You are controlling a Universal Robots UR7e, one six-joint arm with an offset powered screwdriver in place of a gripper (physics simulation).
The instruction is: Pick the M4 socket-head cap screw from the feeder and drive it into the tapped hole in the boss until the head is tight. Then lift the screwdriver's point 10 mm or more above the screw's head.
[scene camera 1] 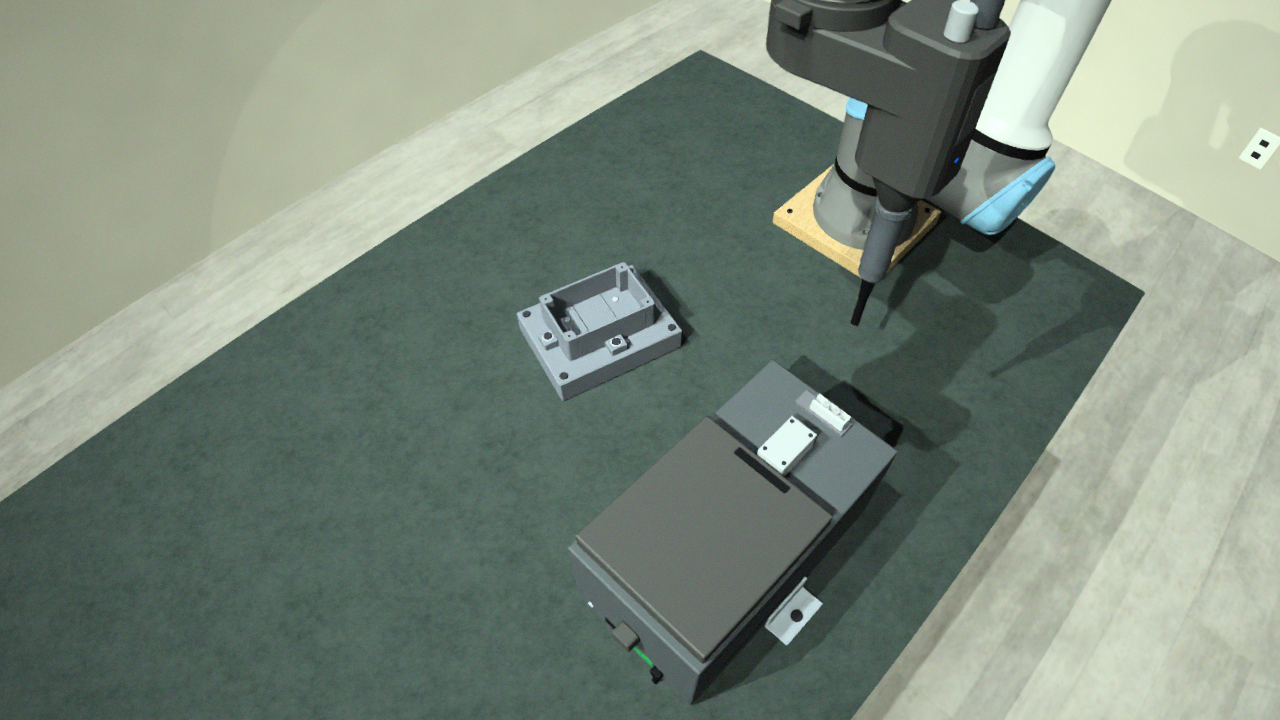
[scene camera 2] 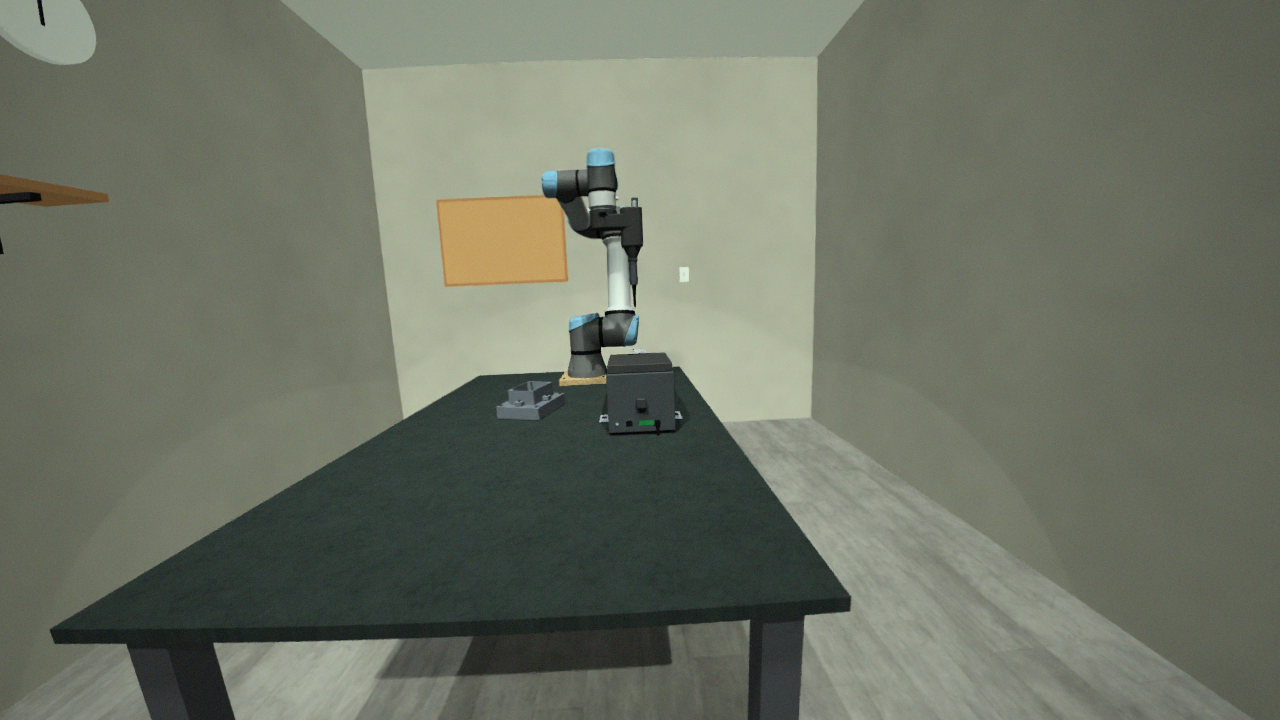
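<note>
My screwdriver [scene camera 1: 856, 322] [scene camera 2: 634, 304] points down, its thin black tip in the air beyond the feeder's outlet end. No screw can be made out on the tip, which is too small to judge. The feeder [scene camera 1: 707, 528] [scene camera 2: 640, 394] is a dark box with a lower deck bearing a white block [scene camera 1: 787, 445] and a small white rail piece [scene camera 1: 829, 412]. No screw can be made out there. The grey casting [scene camera 1: 604, 368] [scene camera 2: 530, 411] has an open-topped box on a flat base. Small raised bosses with dark holes [scene camera 1: 615, 342] [scene camera 1: 547, 337] stand beside its walls; which one is tapped cannot be told.
The arm's base stands on a tan wooden plate [scene camera 1: 805, 229] [scene camera 2: 581, 380] at the back of the dark green table [scene camera 1: 358, 537] [scene camera 2: 537, 510]. A metal bracket [scene camera 1: 805, 608] sticks out from the feeder's side. A cable plug [scene camera 1: 656, 674] is at the feeder's end.
</note>
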